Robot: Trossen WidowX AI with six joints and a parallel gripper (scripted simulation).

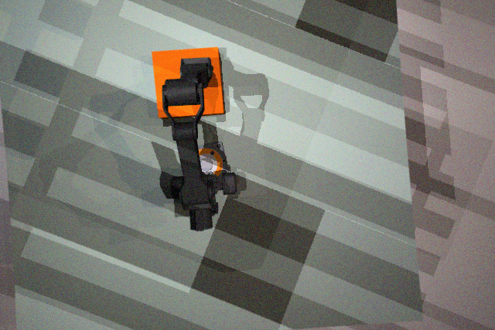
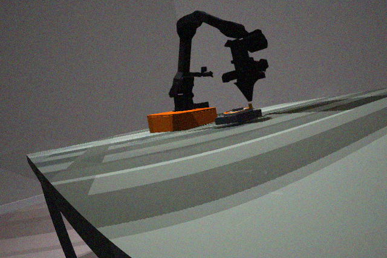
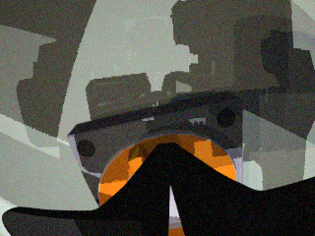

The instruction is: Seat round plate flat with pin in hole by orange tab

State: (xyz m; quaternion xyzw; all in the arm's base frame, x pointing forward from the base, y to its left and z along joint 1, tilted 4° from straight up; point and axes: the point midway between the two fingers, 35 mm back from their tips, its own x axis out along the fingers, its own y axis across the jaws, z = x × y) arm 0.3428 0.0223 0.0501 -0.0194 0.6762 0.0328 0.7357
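The round plate is 4 cm behind my gripper tip and 2 cm below it. Also, from my gripper tip: base: 6 cm behind, 1 cm to the right, 3 cm below.
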